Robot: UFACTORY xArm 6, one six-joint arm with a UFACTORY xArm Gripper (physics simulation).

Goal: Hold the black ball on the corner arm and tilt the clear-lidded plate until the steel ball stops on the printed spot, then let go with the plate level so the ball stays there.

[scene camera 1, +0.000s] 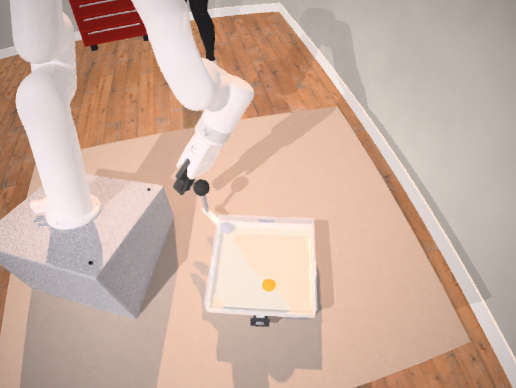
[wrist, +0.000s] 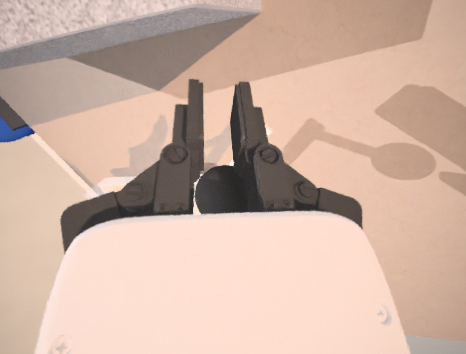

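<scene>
The black ball point(scene camera 1: 201, 187) point(wrist: 217, 192) tops the thin corner arm point(scene camera 1: 205, 202) at the plate's back left corner. My gripper point(scene camera 1: 180, 188) point(wrist: 217, 101) is partly open with a narrow gap. In the scene view it is just left of the ball; in the wrist view the ball shows low behind the fingers, partly hidden by the right one, not gripped. The clear-lidded plate point(scene camera 1: 262, 313) is square with a white rim. The steel ball point(scene camera 1: 226, 227) is in its back left corner, apart from the orange printed spot point(scene camera 1: 269, 285) toward the front. The plate's exact tilt is unclear.
A grey speckled block point(scene camera 1: 137, 255) point(wrist: 100, 35) carries the robot's base left of the plate. A small black fitting point(scene camera 1: 259, 321) is at the plate's front edge. A red cabinet point(scene camera 1: 114, 37) and a black leg-like shape point(scene camera 1: 204, 27) are behind the arm.
</scene>
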